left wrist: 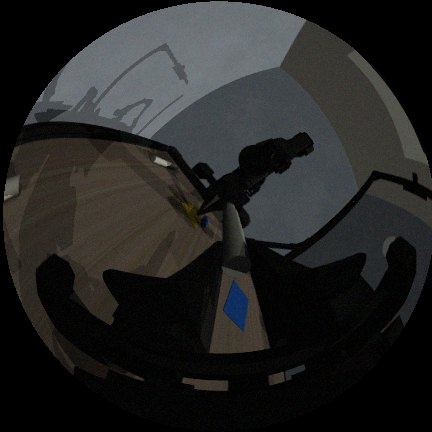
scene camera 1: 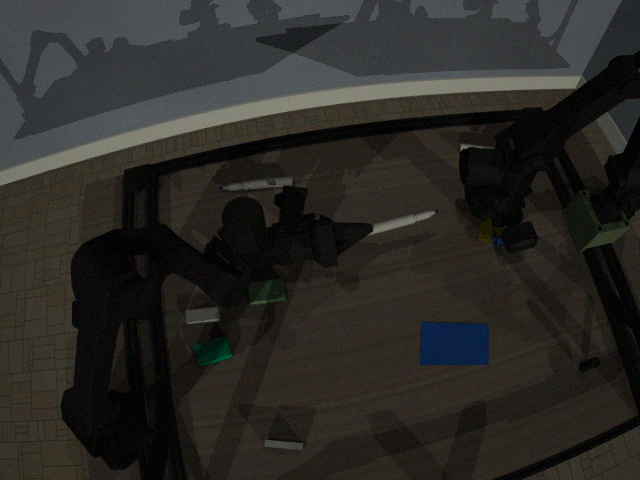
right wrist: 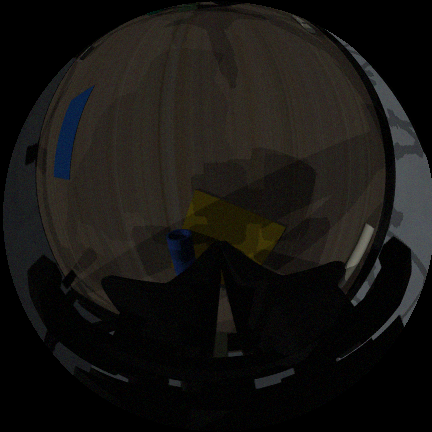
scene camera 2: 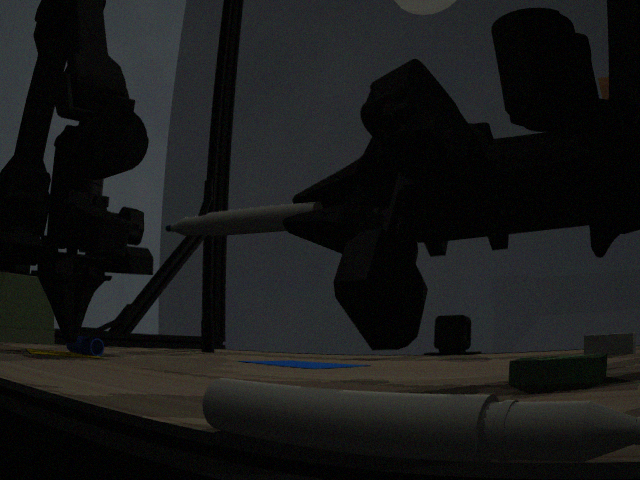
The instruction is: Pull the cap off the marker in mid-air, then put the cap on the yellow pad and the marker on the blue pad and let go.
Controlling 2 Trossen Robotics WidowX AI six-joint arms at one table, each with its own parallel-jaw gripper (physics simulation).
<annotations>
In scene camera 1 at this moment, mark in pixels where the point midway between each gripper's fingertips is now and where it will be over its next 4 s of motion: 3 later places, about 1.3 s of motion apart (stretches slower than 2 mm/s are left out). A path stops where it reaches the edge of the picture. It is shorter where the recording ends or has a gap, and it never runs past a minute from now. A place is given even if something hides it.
The left gripper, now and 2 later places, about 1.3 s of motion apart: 371,227; 371,228; 309,238
The right gripper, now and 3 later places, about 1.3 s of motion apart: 494,226; 510,223; 505,241; 494,224
</annotations>
